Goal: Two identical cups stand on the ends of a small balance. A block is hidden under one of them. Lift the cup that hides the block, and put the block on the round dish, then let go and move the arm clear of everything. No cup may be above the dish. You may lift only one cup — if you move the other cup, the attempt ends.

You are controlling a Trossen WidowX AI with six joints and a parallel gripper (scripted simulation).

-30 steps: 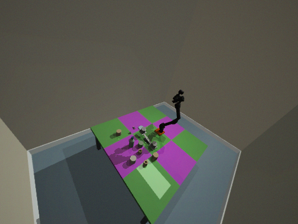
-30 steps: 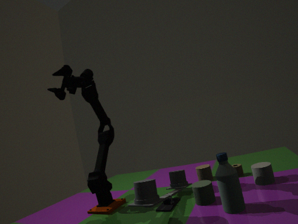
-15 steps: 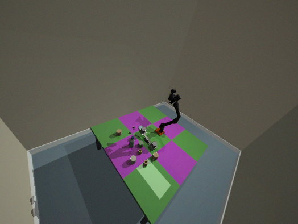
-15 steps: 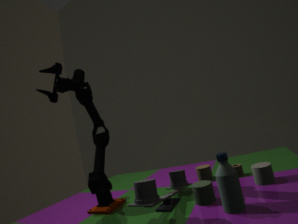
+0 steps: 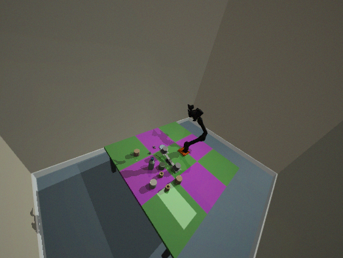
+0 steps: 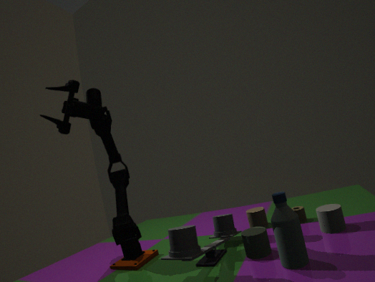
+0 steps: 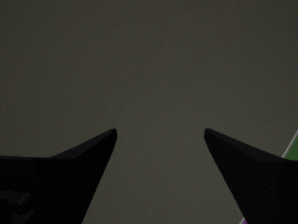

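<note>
The light-blue block lies 38 cm ahead of my gripper tip, 33 cm to the left of it and 56 cm below it. The rest, counted from my gripper tip: small balance (37 cm ahead, 20 cm to the left, 56 cm below); then grey cup (36 cm ahead, 6 cm to the left, 49 cm below); then pale round dish (27 cm ahead, 4 cm to the right, 60 cm below).
</note>
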